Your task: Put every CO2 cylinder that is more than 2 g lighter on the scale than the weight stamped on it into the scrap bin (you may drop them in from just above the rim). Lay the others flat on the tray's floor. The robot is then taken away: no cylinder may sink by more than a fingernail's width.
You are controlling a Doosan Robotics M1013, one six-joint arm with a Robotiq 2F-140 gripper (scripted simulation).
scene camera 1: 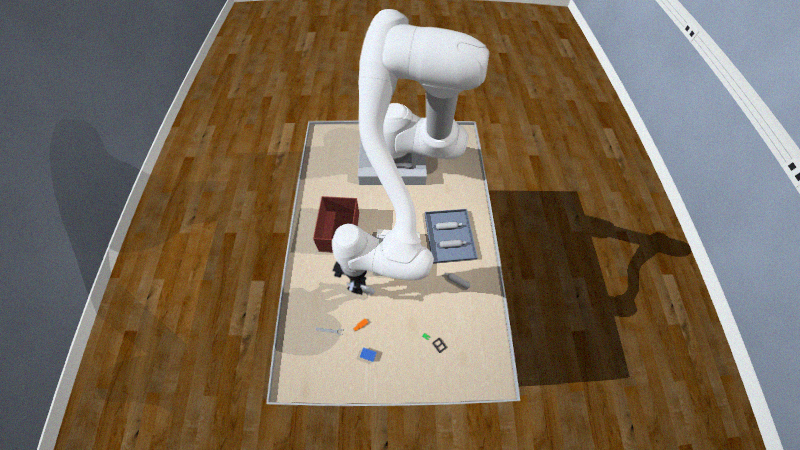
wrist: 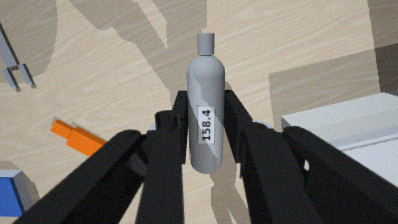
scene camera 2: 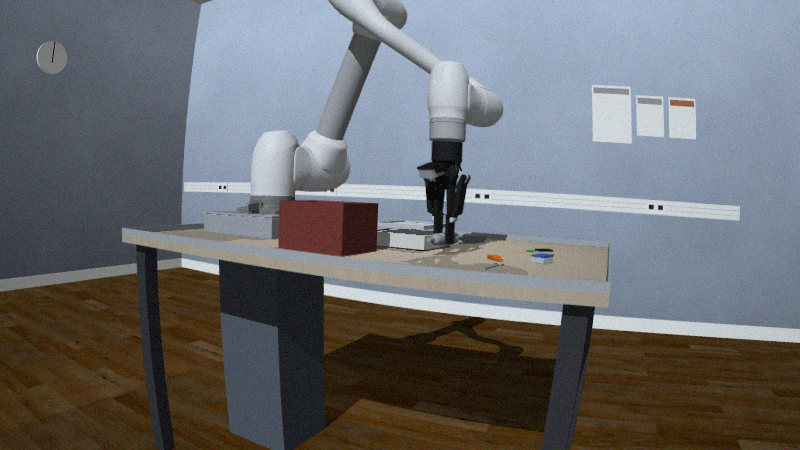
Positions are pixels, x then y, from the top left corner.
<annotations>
A dark red scrap bin shows in scene camera 1 (333, 212) and in scene camera 2 (339, 228); in the wrist view it is out of frame.
</annotations>
